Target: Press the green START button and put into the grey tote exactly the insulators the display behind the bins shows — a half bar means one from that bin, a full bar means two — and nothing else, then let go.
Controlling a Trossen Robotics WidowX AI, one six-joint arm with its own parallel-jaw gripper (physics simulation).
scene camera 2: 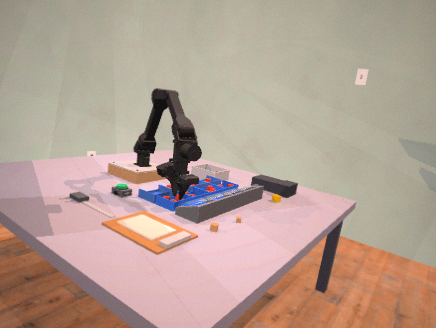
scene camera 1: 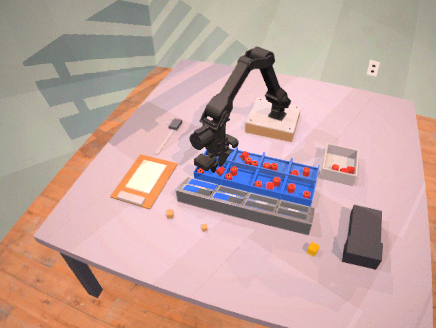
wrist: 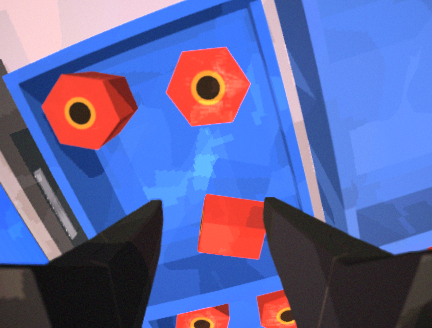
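Observation:
My gripper is open, pointing down at the left end of the blue bins. In the wrist view a red insulator lies on its side near the right fingertip, ungripped; two upright insulators share its bin. The display has blue in its two left windows; the two right windows look grey. The grey tote holds red insulators. The green START button stands beyond the bins' left end.
An orange board, a tool with a dark head, small orange cubes, a yellow cube and a black block lie around the bins.

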